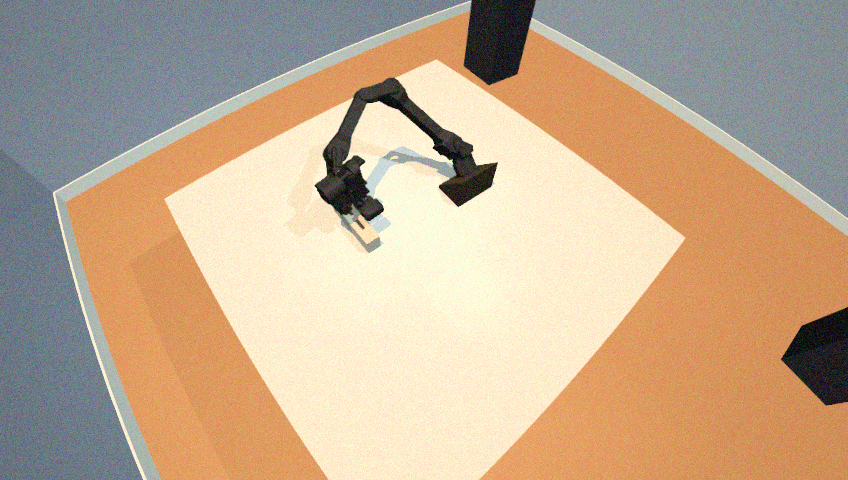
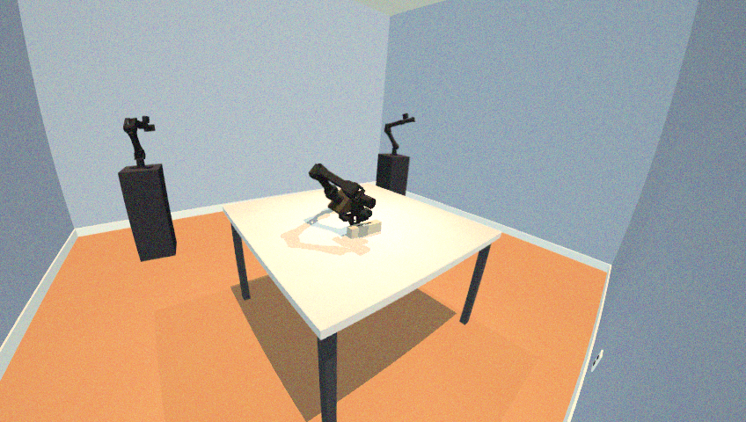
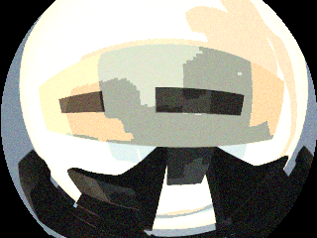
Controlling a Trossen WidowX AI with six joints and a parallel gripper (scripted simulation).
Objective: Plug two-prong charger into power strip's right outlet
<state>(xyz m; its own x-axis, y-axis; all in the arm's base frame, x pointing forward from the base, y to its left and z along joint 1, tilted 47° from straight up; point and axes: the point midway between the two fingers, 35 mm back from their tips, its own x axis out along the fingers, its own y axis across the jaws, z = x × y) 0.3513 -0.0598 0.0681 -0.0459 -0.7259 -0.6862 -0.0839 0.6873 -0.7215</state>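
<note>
The charger lies 20 mm ahead of my gripper tip and 10 mm above it.
</note>
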